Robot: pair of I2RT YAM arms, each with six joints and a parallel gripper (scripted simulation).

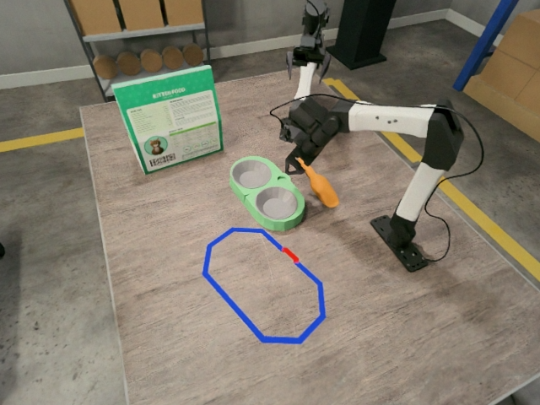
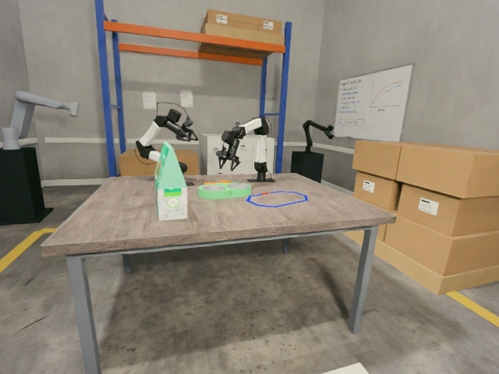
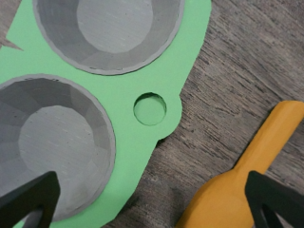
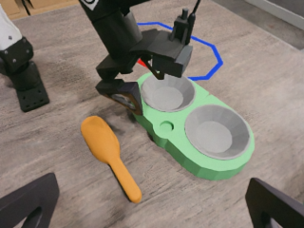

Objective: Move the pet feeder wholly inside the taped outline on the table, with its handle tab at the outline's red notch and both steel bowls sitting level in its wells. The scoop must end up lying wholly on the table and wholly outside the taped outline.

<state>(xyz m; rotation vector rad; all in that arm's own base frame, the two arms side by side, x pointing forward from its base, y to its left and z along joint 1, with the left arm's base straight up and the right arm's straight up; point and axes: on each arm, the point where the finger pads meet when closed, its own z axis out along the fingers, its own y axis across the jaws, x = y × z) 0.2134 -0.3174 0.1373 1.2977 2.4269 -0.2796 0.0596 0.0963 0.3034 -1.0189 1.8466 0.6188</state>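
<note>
Right now my left hand is 24 cm short of the blue taped outline, 25 cm to the right of it and 14 cm above it. From my left hand the other things lie so: orange scoop 11 cm behind, 2 cm to the left, 12 cm below.
</note>
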